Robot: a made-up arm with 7 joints. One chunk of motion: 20 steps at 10 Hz.
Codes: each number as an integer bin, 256 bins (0 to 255) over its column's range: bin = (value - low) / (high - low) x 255, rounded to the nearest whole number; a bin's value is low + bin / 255 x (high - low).
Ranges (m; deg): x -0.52..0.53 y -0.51..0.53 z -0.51..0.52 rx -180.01..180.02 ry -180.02..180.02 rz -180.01..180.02
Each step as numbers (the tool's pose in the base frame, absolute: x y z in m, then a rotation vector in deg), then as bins.
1 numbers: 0.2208 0.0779 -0.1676 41.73 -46.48 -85.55
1 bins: 180 144 85 157 95 67
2 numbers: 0.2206 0.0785 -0.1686 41.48 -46.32 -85.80
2 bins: 180 144 85 157 95 67
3 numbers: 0.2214 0.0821 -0.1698 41.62 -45.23 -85.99
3 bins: 180 145 84 157 95 67
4 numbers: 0.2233 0.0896 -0.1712 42.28 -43.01 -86.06
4 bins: 181 147 84 157 97 67
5 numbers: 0.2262 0.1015 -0.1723 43.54 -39.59 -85.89
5 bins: 181 150 84 158 99 67
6 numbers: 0.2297 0.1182 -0.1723 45.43 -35.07 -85.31
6 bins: 182 154 84 160 103 67
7 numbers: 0.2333 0.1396 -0.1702 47.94 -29.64 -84.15
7 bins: 183 159 84 161 107 68
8 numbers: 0.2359 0.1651 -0.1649 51.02 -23.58 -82.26
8 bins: 184 166 85 164 111 69
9 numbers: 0.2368 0.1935 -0.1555 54.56 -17.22 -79.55
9 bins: 184 172 88 166 115 71
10 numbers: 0.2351 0.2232 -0.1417 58.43 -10.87 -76.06
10 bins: 183 180 91 169 120 74
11 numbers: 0.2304 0.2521 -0.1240 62.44 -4.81 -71.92
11 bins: 182 187 96 172 124 77
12 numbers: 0.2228 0.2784 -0.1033 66.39 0.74 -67.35
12 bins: 180 193 101 175 128 80
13 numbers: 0.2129 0.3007 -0.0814 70.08 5.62 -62.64
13 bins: 178 199 106 177 131 83
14 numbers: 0.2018 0.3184 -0.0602 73.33 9.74 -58.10
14 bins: 175 203 111 179 134 86
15 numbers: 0.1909 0.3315 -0.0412 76.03 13.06 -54.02
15 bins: 173 206 116 181 137 89
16 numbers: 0.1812 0.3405 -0.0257 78.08 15.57 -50.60
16 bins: 170 209 120 183 139 92
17 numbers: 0.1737 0.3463 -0.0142 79.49 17.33 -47.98
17 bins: 168 210 123 184 140 94
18 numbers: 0.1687 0.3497 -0.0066 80.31 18.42 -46.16
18 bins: 167 211 125 184 141 95
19 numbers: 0.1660 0.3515 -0.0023 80.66 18.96 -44.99
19 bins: 167 211 126 185 141 96
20 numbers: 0.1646 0.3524 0.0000 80.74 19.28 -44.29
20 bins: 166 211 126 185 141 96
